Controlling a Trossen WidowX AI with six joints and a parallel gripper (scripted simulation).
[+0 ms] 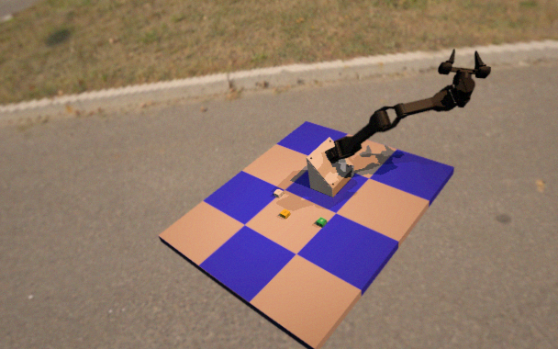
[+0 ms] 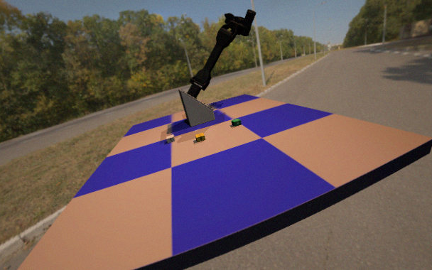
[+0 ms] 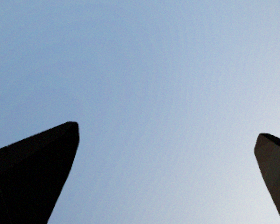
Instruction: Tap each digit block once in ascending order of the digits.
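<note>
My gripper tip is 66 cm short of the white block, 57 cm above it and 50 cm to the left of it. Round my gripper tip: green block (66 cm ahead, 57 cm below, 21 cm to the right); then orange block (73 cm ahead, 57 cm below, 37 cm to the right).
</note>
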